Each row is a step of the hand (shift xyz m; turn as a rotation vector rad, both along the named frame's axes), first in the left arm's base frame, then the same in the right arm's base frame.
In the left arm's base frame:
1: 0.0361 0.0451 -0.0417 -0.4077 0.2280 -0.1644
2: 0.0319 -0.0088 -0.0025 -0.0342 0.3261 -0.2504
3: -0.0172 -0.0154 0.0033 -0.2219 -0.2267 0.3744
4: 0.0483 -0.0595 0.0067 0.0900 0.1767 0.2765
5: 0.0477 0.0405 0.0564 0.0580 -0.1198 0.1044
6: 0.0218 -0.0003 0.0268 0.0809 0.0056 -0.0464
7: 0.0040 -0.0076 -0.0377 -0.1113 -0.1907 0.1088
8: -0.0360 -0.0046 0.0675 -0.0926 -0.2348 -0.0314
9: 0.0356 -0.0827 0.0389 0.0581 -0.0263 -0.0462
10: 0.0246 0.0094 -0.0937 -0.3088 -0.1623 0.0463
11: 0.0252 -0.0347 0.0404 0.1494 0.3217 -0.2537
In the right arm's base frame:
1: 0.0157 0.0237 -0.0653 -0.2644 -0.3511 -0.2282
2: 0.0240 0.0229 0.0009 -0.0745 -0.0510 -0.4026
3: -0.0017 -0.0173 0.0156 -0.1958 -0.0760 0.4435
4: 0.0587 0.0262 0.0423 -0.2199 0.2557 0.0448
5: -0.0318 0.0780 0.0024 0.0446 0.0625 0.1507
6: -0.0036 0.0306 0.0155 0.0668 0.0475 -0.0449
7: 0.0286 -0.0165 -0.0202 -0.0053 -0.0974 0.2260
8: -0.0555 0.0002 0.0529 0.1128 -0.1602 0.1622
9: 0.0475 0.0239 0.0824 0.0740 0.0193 -0.0186
10: 0.0615 -0.0205 -0.0726 -0.0927 -0.2833 0.1870
11: 0.0116 0.0299 0.0495 0.0287 0.0995 -0.4236

